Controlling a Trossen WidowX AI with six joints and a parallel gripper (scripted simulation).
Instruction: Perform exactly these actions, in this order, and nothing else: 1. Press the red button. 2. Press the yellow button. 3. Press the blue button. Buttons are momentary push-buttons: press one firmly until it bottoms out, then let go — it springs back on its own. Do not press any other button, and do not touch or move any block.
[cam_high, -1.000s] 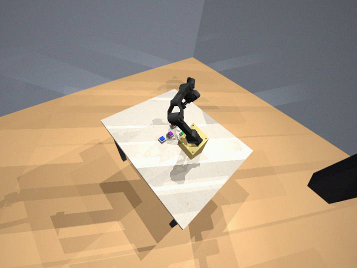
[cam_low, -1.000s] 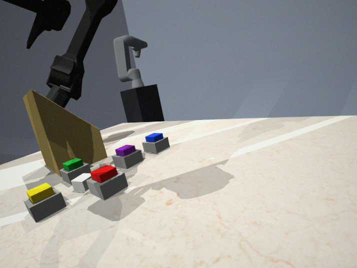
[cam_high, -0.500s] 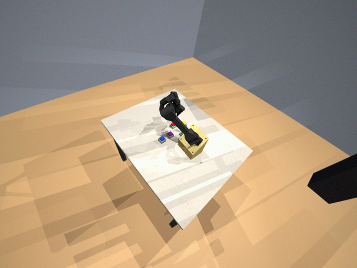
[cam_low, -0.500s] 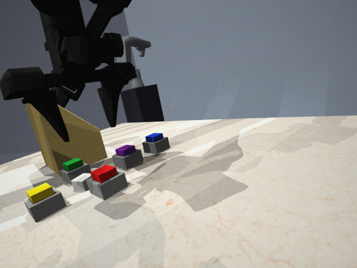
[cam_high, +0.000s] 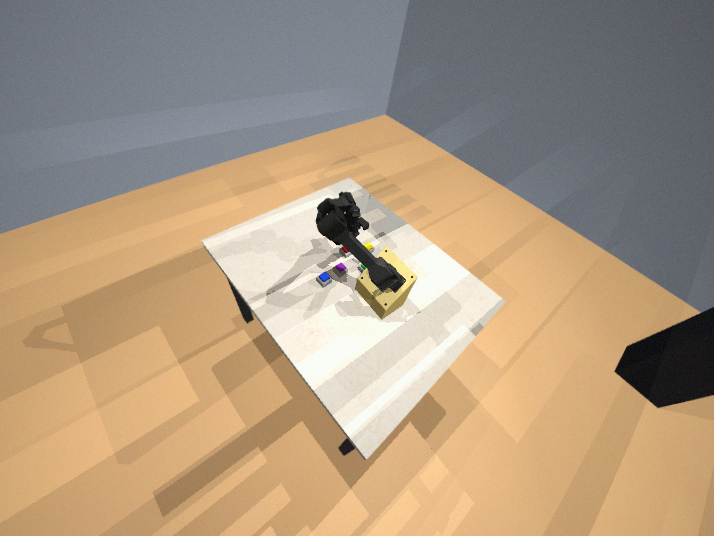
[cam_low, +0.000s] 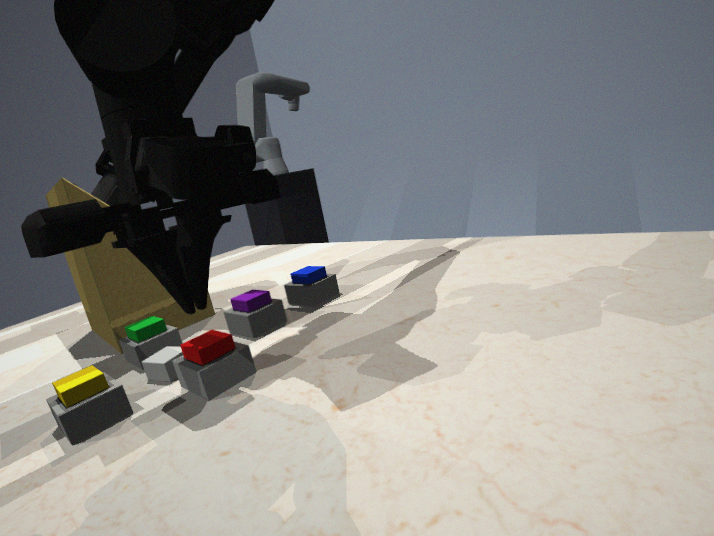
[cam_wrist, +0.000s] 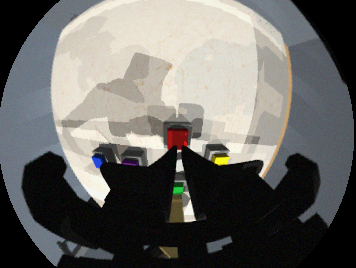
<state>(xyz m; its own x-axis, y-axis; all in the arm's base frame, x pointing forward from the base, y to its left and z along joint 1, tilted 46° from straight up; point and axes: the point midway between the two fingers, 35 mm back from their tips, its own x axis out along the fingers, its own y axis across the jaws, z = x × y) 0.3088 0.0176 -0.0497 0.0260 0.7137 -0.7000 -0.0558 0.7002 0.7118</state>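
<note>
Now: gripper tip 3 cm above the red button. The rest, counted from my gripper tip: purple button 9 cm to the left, 7 cm behind, 3 cm below; yellow button 9 cm to the right, 5 cm behind, 3 cm below; small white block 6 cm behind, 5 cm below, 2 cm to the right.
</note>
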